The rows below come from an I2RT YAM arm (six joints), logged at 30 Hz.
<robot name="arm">
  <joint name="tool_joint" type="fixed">
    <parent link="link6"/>
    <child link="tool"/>
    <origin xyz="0 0 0" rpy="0 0 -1.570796"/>
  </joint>
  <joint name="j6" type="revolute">
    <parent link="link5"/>
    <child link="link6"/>
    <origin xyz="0 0.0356 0.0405" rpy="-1.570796 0 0"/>
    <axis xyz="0 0 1"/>
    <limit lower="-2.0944" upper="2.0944"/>
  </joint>
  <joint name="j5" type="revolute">
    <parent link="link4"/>
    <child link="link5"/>
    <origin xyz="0.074 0.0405 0.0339" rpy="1.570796 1.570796 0"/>
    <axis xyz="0 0 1"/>
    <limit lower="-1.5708" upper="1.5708"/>
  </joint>
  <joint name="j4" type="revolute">
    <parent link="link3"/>
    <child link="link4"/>
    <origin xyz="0.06 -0.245 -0.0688" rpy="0 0 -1.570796"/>
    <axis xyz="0 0 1"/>
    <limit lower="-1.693" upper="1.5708"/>
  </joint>
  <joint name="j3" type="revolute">
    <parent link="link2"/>
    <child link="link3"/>
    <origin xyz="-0.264 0 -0.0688" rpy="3.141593 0 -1.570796"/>
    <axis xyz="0 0 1"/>
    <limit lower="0" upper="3.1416"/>
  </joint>
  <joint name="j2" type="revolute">
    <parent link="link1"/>
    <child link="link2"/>
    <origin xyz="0.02 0.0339 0.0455" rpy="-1.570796 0 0"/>
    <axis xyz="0 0 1"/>
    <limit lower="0" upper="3.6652"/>
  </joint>
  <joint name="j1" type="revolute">
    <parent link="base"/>
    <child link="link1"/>
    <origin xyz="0 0 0.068" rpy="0 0 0"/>
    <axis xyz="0 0 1"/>
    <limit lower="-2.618" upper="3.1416"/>
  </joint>
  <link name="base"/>
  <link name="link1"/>
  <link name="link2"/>
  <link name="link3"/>
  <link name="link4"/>
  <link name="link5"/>
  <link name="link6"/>
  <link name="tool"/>
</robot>
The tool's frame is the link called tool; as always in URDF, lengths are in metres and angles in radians.
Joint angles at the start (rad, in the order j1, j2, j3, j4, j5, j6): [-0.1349, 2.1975, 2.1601, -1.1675, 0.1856, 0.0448]
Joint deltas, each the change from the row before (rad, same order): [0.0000, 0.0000, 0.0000, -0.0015, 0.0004, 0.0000]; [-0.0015, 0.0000, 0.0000, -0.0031, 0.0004, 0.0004]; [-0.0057, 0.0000, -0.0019, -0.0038, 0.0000, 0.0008]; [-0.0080, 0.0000, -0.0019, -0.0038, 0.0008, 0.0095]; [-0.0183, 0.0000, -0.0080, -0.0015, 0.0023, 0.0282]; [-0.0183, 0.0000, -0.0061, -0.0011, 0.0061, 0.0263]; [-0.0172, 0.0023, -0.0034, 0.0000, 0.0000, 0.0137]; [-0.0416, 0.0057, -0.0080, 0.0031, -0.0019, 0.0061]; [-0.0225, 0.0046, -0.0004, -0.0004, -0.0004, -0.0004]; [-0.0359, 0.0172, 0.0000, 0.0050, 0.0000, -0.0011]
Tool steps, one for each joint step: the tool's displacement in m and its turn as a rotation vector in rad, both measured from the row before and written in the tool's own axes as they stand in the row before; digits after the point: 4 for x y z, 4 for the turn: [0.0002, 0.0000, 0.0000, 0.0005, 0.0015, -0.0003]; [0.0003, -0.0007, 0.0001, 0.0011, 0.0033, 0.0012]; [0.0006, -0.0025, 0.0009, 0.0023, 0.0065, 0.0050]; [0.0006, -0.0036, 0.0011, 0.0039, 0.0068, 0.0158]; [0.0011, -0.0080, 0.0034, 0.0093, 0.0119, 0.0433]; [0.0005, -0.0083, 0.0030, 0.0131, 0.0091, 0.0419]; [-0.0001, -0.0074, 0.0034, 0.0066, 0.0080, 0.0286]; [-0.0007, -0.0178, 0.0080, 0.0135, 0.0165, 0.0428]; [-0.0009, -0.0097, 0.0041, 0.0077, 0.0085, 0.0196]; [-0.0020, -0.0147, 0.0109, 0.0131, 0.0170, 0.0302]
